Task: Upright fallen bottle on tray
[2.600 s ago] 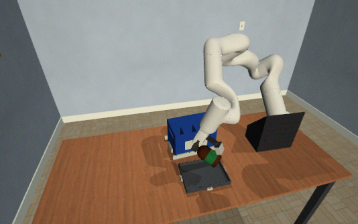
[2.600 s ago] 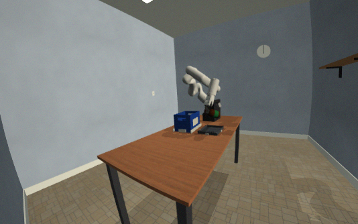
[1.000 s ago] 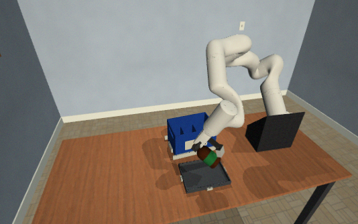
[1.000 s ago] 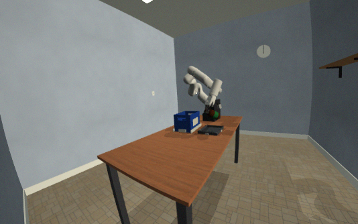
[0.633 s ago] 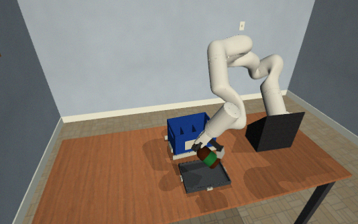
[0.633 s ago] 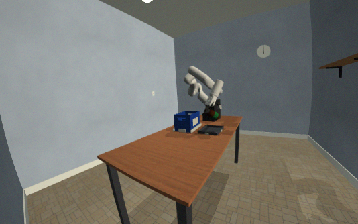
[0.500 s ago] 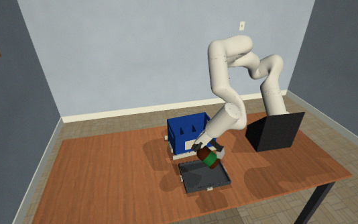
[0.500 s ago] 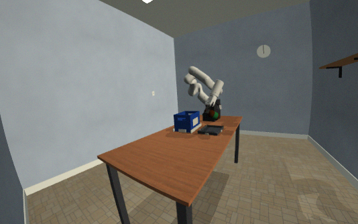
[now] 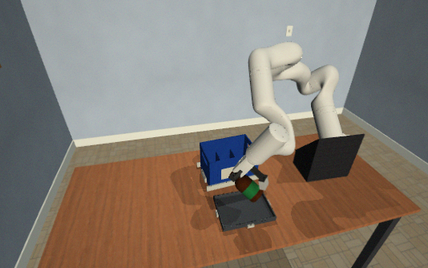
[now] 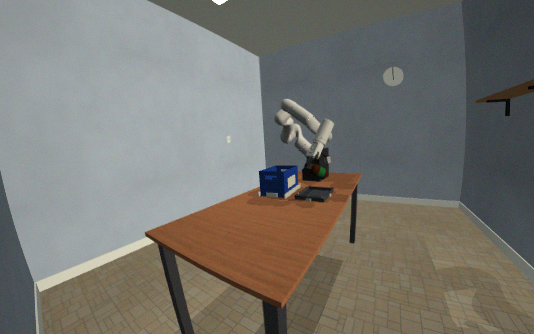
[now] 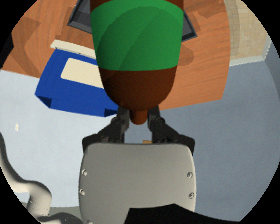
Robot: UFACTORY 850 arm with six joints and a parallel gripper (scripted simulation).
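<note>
The bottle lies 40 mm behind my hand, 30 mm to the left of it and 30 mm below it. From my hand the other things lie so: blue crate 240 mm to the right, 120 mm below, 30 mm behind; tray 200 mm below, 50 mm behind, 20 mm to the left.
</note>
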